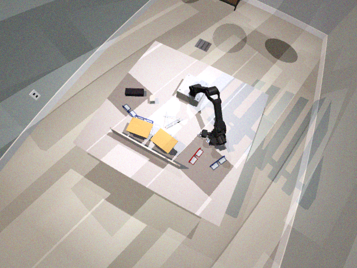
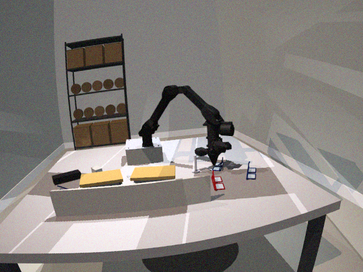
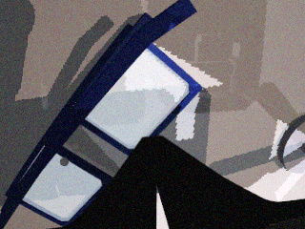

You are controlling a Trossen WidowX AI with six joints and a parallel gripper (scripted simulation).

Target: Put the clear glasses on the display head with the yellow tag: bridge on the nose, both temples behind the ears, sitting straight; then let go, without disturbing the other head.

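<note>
Now: the metal post 1 cm ahead of my gripper tip, 10 cm to the right of it and 1 cm above it. Also, from my gripper tip: long white panel 35 cm ahead, 41 cm to the right, 4 cm above; then cream cube 5 cm behind, 60 cm to the right, 1 cm above; then dark box 3 cm behind, 78 cm to the right.
</note>
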